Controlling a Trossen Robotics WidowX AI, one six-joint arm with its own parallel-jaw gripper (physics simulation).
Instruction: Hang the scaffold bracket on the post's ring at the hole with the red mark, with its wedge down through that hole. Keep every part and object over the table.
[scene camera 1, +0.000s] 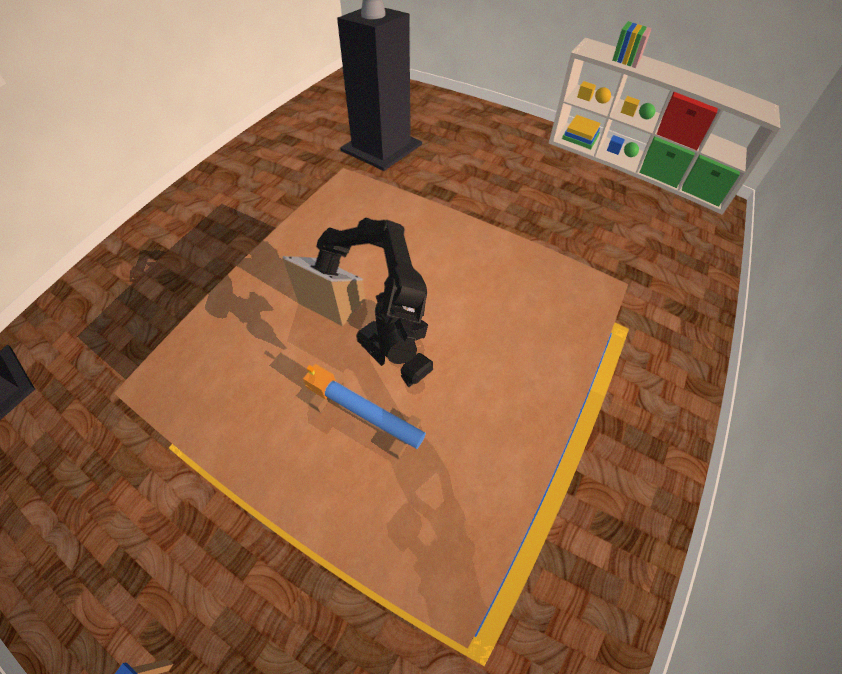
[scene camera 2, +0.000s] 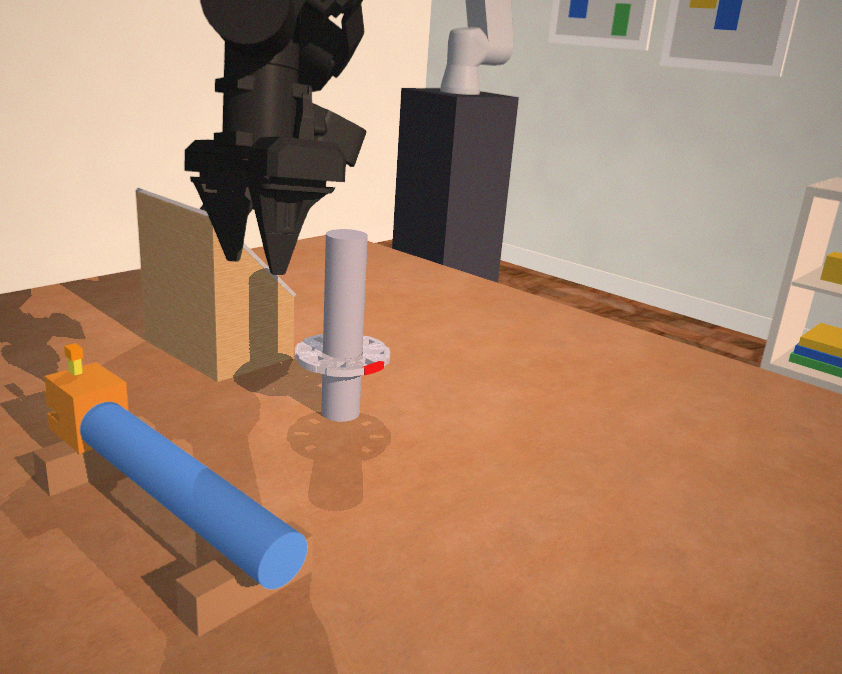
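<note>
The scaffold bracket, a blue tube (scene camera 1: 375, 414) (scene camera 2: 196, 491) with an orange head (scene camera 1: 318, 379) (scene camera 2: 101, 397), lies across two low brown blocks (scene camera 2: 217, 597) (scene camera 2: 61, 469). A small yellow wedge with an orange top (scene camera 2: 74, 359) stands up out of the head. The grey post (scene camera 2: 344, 295) stands upright in scene camera 2, with a pale holed ring (scene camera 2: 308, 358) around its lower part. The red mark (scene camera 2: 374, 367) is on the ring's near right side. The arm largely hides the post in scene camera 1. My gripper (scene camera 1: 394, 354) (scene camera 2: 256, 265) is open and empty, pointing down, above the table and apart from the bracket.
The arm's base sits on a wooden stand (scene camera 1: 324, 295) (scene camera 2: 179, 288) behind the bracket. Yellow strips (scene camera 1: 554, 506) edge the brown table top (scene camera 1: 505, 393) (scene camera 2: 596, 491) on two sides. A dark pedestal (scene camera 1: 375, 84) (scene camera 2: 452, 182) and a white shelf unit (scene camera 1: 768, 115) stand beyond the table.
</note>
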